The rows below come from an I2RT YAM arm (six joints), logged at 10 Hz.
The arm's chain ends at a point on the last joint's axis. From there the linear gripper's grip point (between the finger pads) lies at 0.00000 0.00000 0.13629 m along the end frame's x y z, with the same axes.
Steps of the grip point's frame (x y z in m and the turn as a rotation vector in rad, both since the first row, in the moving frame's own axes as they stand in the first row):
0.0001, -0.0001, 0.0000, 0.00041, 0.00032, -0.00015
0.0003, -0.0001, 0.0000, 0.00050, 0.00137, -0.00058
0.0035, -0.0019, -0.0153, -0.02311, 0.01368, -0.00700
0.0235, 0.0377, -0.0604, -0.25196, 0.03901, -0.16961
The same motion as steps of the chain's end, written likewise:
0.0001, 0.0000, 0.0000, 0.00041, 0.00032, -0.00015
0.0001, 0.0000, 0.0000, 0.00050, 0.00137, -0.00058
0.0016, -0.0050, -0.0153, -0.02311, 0.01368, -0.00700
0.0154, 0.0043, -0.0560, -0.25196, 0.03901, -0.16961

